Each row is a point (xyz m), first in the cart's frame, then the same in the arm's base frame.
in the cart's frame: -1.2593 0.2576 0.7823
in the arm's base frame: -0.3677 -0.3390 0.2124
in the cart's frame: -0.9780 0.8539 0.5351
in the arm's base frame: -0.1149 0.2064 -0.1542
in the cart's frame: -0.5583 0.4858 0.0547
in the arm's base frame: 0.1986 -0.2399 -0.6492
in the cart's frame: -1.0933 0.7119 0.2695
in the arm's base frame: -0.2809 0.0404 -0.3753
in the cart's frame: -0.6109 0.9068 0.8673
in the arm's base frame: 0.3076 0.2776 0.0995
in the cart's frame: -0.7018 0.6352 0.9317
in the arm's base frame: 0.2204 0.0213 0.2130
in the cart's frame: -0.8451 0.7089 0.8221
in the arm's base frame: 0.0623 0.0894 0.1214
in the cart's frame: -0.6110 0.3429 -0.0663
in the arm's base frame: 0.1200 -0.3930 -0.7399
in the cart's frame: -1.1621 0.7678 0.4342
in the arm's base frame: -0.3170 0.1194 -0.2097
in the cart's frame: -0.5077 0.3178 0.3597
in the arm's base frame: 0.2973 -0.3728 -0.3387
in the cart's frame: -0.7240 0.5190 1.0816
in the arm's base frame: 0.2214 -0.0746 0.3780
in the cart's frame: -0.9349 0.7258 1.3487
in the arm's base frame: 0.0693 0.1743 0.6491
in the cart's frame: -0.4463 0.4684 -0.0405
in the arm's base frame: 0.2910 -0.2750 -0.7594
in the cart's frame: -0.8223 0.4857 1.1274
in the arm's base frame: 0.1319 -0.0965 0.4441
